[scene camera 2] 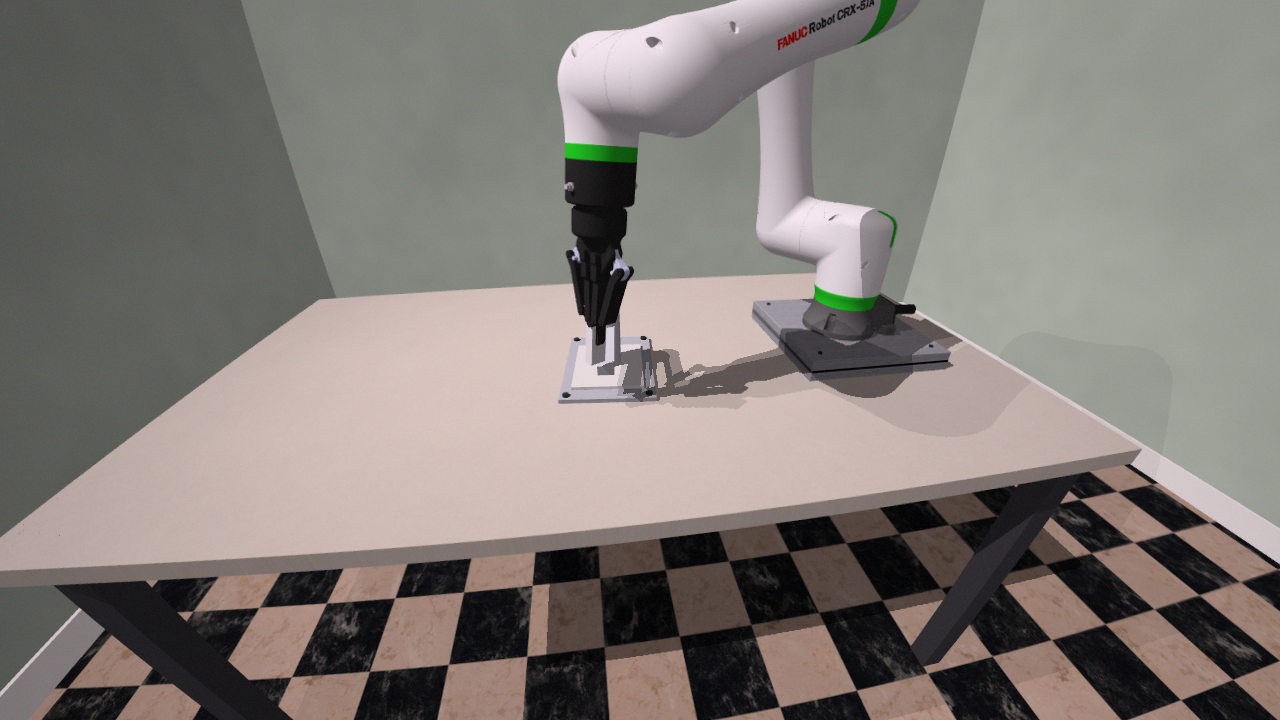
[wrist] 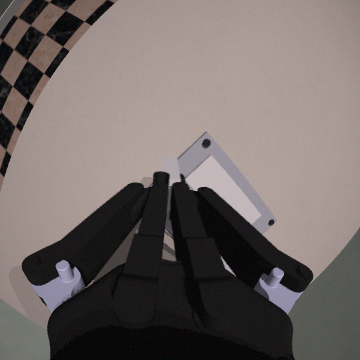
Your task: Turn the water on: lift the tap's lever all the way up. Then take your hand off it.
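Where they show: gripper, fingertip midpoint: [scene camera 2: 595, 361] [wrist: 168, 167]; arm's base, link origin: [scene camera 2: 837, 325].
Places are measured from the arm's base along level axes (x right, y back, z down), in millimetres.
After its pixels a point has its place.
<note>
The white tap [scene camera 2: 597, 357] stands on a light grey base plate [scene camera 2: 608, 399] {x -179, y -504, z 36 mm} [wrist: 230, 170] {x -99, y -575, z 34 mm} with dark screws at its corners. My gripper [scene camera 2: 600, 340] {x -196, y -522, z -51 mm} [wrist: 168, 167] {x -196, y -522, z -51 mm} is shut and empty, pointing down, with its fingertips low at the tap, in front of its upper part in the scene view. In the wrist view a pale piece of the tap [wrist: 171, 164] shows just beyond the fingertips. The fingers hide much of the tap, so the lever's angle and any touch cannot be told.
The robot's grey mounting plate [scene camera 2: 881, 365] {x -142, y 23, z 20 mm} lies on the table [scene camera 2: 402, 447] {x -270, y -823, z 42 mm}, to the right of and behind the tap. The arm reaches over from there and comes down from above. The table's front edge faces the scene camera, with walls behind.
</note>
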